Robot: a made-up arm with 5 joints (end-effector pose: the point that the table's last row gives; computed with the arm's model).
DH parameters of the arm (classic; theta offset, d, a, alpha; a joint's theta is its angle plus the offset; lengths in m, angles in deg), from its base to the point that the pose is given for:
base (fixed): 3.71 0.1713 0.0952 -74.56
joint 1: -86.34 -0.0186 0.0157 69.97
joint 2: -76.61 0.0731 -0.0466 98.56
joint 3: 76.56 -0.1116 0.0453 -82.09
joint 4: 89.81 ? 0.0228 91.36
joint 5: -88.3 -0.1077 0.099 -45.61
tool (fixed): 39.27 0.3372 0 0
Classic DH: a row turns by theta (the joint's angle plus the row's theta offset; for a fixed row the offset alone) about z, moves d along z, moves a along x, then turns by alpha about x.
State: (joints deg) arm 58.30 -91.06 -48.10 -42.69 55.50
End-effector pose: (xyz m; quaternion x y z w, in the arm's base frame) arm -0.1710 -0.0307 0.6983 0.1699 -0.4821 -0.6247 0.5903
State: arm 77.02 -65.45 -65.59 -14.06 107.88
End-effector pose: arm -0.0359 0.0384 0.7576 -0.0717 -0.5041 -0.0605 0.8585
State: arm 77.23 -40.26 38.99 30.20 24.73
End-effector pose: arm 0.6050 0.1193 0.2471 -0.3500 0.4513 -0.4223 0.7039
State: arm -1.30 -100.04 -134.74 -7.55 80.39
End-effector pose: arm -0.1652 -0.0227 -0.2871 -0.2620 0.9555 0.0634 0.1203
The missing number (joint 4, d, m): 0.2551
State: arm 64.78 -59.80 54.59 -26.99 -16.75
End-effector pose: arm 0.3828 0.0379 0.5166 -0.1408 -0.0562 -0.8378 0.5245
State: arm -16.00 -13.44 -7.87 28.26 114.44
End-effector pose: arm -0.1868 0.5301 0.3423 -0.5787 -0.4946 0.1169 0.6378
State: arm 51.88 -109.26 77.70 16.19 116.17
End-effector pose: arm 0.5876 -0.2529 0.1548 -0.1071 0.5641 -0.1848 0.7976
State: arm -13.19 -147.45 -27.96 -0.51 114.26
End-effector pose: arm -0.5138 -0.0909 0.3165 0.2234 -0.4980 -0.7298 0.4117
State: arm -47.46 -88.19 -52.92 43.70 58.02
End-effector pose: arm -0.5126 -0.0014 0.0244 0.2369 -0.8552 -0.0680 0.4560
